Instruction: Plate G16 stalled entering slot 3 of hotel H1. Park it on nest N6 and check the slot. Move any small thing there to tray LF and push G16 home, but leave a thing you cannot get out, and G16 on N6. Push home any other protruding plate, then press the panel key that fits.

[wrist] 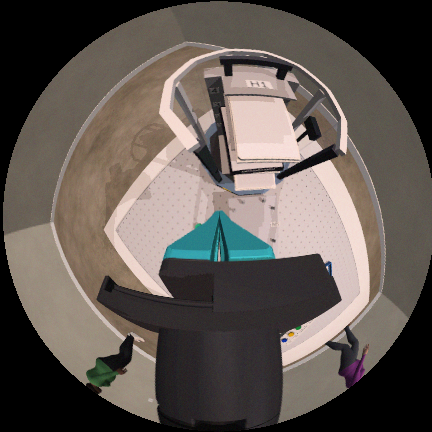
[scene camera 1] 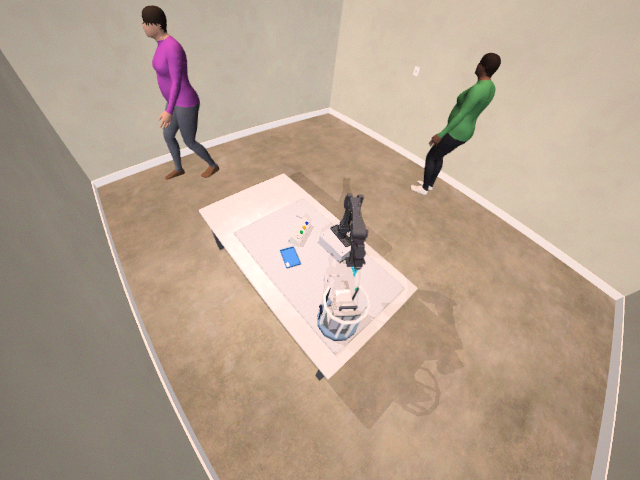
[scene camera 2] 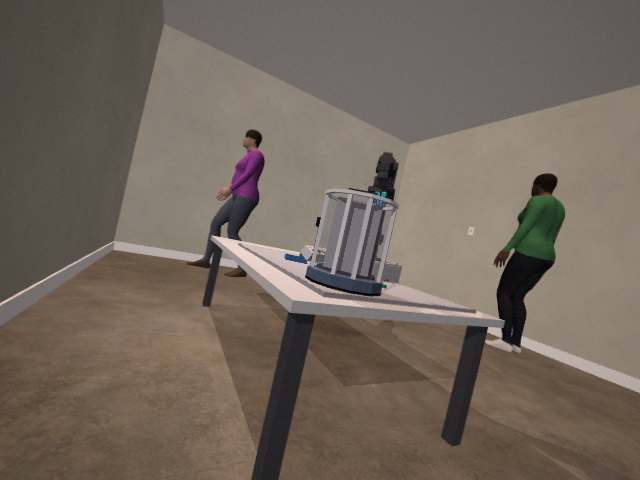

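Where they show: gripper, fingertip midpoint: (wrist: pixel 218 216) (scene camera 1: pixel 353 276); arm's base at its link origin: (scene camera 1: pixel 341 235).
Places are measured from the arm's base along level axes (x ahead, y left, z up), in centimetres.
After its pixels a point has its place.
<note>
My gripper (scene camera 1: pixel 355 272) @(x 24.0, y 37.3, z 18.7 cm) (scene camera 2: pixel 381 198) (wrist: pixel 218 216) @(x 24.0, y 37.3, z 18.7 cm) is shut, with its teal fingertips together and nothing seen between them. It hangs in front of hotel H1 (scene camera 1: pixel 338 328) @(x 45.9, y 54.5, z 10.0 cm) (scene camera 2: pixel 347 281) @(x 41.7, y 58.4, z -6.2 cm) (wrist: pixel 258 84) @(x 37.7, y 48.3, z 18.1 cm), outside its ring cage. In the wrist view a large white plate (wrist: pixel 262 127) @(x 34.6, y 43.4, z 15.0 cm) sticks out of an upper slot toward me. A lower pale plate (wrist: pixel 254 181) @(x 31.8, y 38.4, z 2.7 cm) shows below it. I cannot read which is G16; slot 3's inside is hidden. Several small pins (wrist: pixel 272 207) @(x 33.0, y 30.9, z -2.3 cm) stand on the table before the hotel. The blue tray (scene camera 1: pixel 290 257) @(x 38.1, y -7.5, z -9.1 cm) (wrist: pixel 328 269) @(x 43.7, y -4.8, z -9.0 cm) and the key panel (scene camera 1: pixel 303 231) @(x 21.4, y -18.9, z -2.1 cm) (wrist: pixel 291 334) @(x 18.1, y -22.0, z -2.2 cm) lie farther off.
The cage's white top ring (scene camera 1: pixel 367 304) @(x 29.0, y 54.3, z 19.5 cm) (scene camera 2: pixel 336 191) @(x 48.2, y 51.2, z 19.0 cm) (wrist: pixel 170 95) @(x 27.4, y 51.8, z 19.8 cm) and posts surround the hotel. A black knob (wrist: pixel 312 128) @(x 46.2, y 40.6, z 10.8 cm) stands at its right in the wrist view. A grey box (scene camera 1: pixel 330 244) @(x 11.2, y 2.0, z -0.8 cm) (scene camera 2: pixel 391 272) @(x -6.6, y 12.1, z -4.5 cm) is by the arm base. Two people stand beyond the table (scene camera 1: pixel 248 198) (scene camera 2: pixel 258 268).
</note>
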